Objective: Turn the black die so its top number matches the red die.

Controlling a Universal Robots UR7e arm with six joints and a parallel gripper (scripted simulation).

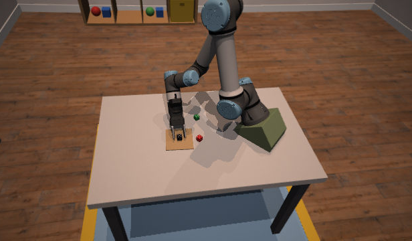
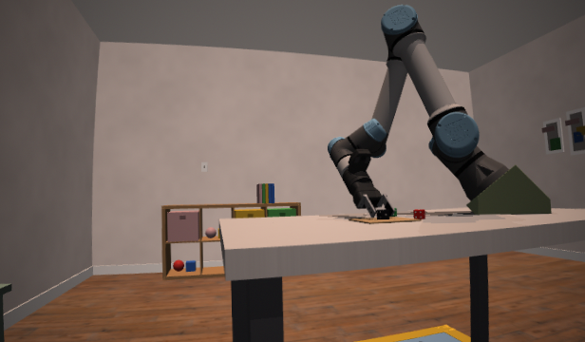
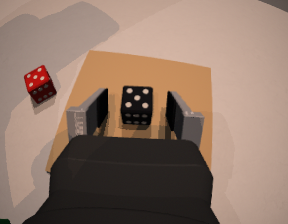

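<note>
My hand is 10 mm to the right of the black die and 10 mm above it. From my hand the other things lie so: red die: 90 mm behind, 50 mm to the left, 20 mm below; then green die: 140 mm behind, 90 mm to the right, 20 mm below; then tan mat: 30 mm below, 10 mm to the left.
</note>
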